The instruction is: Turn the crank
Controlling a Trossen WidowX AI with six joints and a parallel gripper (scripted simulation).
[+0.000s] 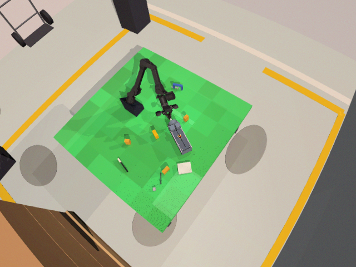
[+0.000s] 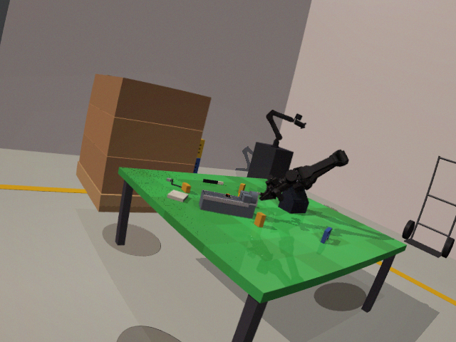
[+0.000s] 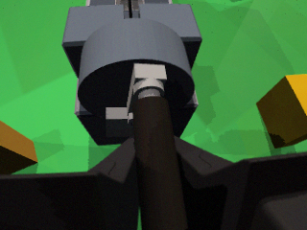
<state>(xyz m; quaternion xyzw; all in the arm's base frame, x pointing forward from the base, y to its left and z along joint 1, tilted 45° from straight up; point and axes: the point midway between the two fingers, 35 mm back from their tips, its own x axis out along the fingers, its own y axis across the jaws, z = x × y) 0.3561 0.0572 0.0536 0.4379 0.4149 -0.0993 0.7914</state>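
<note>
The red pointer lies 15 cm ahead of my gripper tip, 8 cm to the right of it and 1 cm below it. Round my gripper tip: dark handle 3 cm above, 1 cm to the left, 1 cm behind; blue bracket 34 cm to the left, 17 cm behind, 6 cm below; white pad 31 cm ahead, 26 cm to the right, 8 cm below.
</note>
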